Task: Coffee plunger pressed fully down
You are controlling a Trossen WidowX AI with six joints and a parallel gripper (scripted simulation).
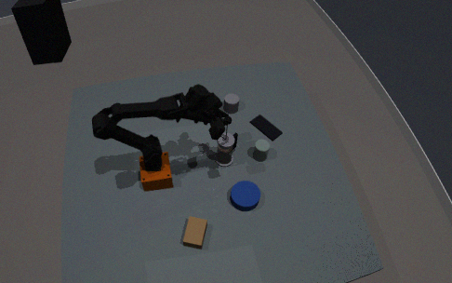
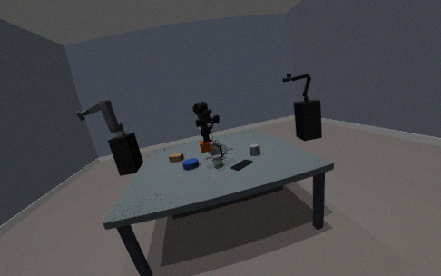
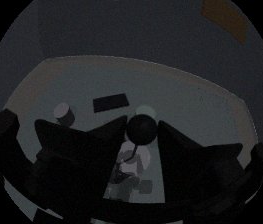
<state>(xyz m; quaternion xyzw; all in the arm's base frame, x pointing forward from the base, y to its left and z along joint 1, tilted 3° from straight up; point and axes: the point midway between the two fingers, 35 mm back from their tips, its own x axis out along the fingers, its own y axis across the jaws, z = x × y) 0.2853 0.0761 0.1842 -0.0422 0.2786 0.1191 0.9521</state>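
My gripper tip is 13 cm above the coffee press and 1 cm to the right of it. Round my gripper tip: blue disc: 24 cm below, 20 cm to the right, 7 cm ahead; then tan block: 36 cm to the right, 24 cm below, 14 cm behind.
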